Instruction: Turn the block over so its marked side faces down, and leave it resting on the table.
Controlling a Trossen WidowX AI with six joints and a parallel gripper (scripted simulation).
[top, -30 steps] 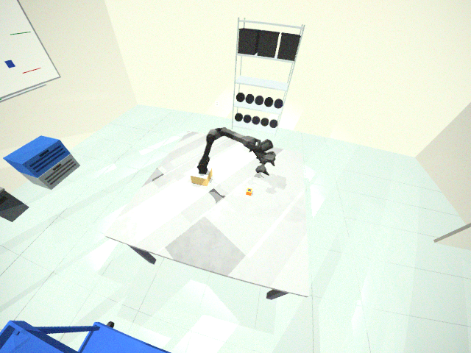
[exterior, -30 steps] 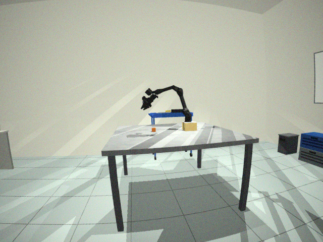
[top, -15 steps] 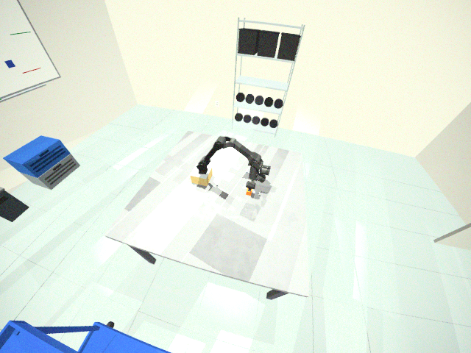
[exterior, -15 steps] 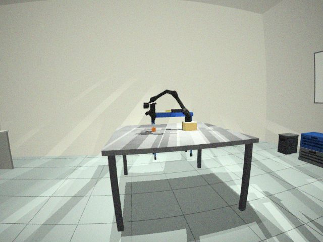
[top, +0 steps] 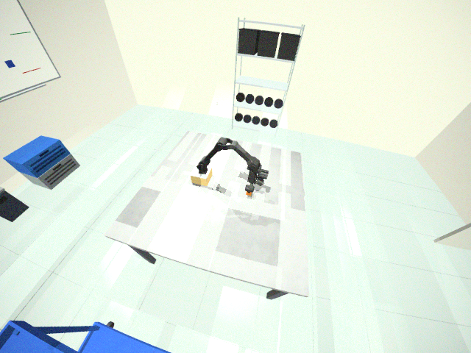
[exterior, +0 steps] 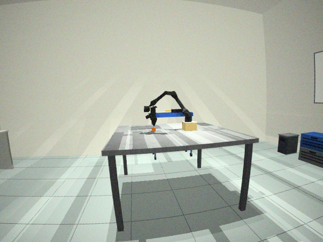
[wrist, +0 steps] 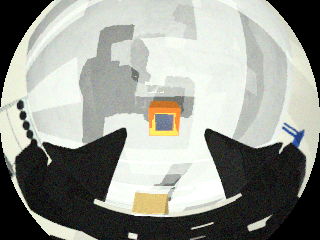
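My gripper tip is 3 cm above the orange block.
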